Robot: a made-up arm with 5 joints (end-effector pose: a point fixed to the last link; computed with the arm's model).
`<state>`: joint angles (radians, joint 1 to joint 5).
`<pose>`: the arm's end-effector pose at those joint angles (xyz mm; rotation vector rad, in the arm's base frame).
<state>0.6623 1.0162 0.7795 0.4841 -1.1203</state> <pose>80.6 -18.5 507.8 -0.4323 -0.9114 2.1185</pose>
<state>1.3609 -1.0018 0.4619 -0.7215 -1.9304</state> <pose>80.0 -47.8 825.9 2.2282 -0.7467 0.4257</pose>
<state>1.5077 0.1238 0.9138 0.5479 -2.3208</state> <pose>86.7 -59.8 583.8 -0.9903 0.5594 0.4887</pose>
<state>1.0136 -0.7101 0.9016 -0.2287 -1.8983</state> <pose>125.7 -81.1 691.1 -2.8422 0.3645 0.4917</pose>
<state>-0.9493 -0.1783 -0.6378 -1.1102 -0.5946</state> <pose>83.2 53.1 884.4 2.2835 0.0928 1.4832</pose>
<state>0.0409 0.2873 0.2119 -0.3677 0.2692</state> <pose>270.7 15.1 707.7 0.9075 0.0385 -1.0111</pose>
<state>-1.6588 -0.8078 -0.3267 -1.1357 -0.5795</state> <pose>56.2 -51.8 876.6 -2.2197 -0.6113 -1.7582</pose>
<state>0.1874 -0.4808 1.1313 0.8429 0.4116</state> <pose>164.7 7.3 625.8 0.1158 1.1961 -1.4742</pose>
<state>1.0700 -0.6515 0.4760 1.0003 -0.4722</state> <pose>102.9 -96.7 739.3 1.7773 0.1603 -2.4041</pose>
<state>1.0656 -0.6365 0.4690 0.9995 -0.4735</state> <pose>104.2 -97.9 738.5 1.7753 0.1718 -2.4066</pose>
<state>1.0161 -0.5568 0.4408 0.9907 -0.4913</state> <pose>113.6 -102.1 732.8 1.7608 0.2562 -2.4061</pose>
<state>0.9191 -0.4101 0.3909 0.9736 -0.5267</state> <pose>132.6 -106.9 720.1 1.7216 0.4124 -2.4041</pose>
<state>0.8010 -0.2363 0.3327 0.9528 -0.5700</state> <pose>156.2 -107.5 702.0 1.6540 0.5898 -2.4034</pose>
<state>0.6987 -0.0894 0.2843 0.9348 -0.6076</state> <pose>176.0 -103.2 684.4 1.5792 0.7311 -2.4043</pose>
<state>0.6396 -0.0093 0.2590 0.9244 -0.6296</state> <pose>186.5 -98.7 673.9 1.5308 0.8055 -2.4046</pose>
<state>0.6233 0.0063 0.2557 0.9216 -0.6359</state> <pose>188.8 -96.9 671.5 1.5188 0.8227 -2.4028</pose>
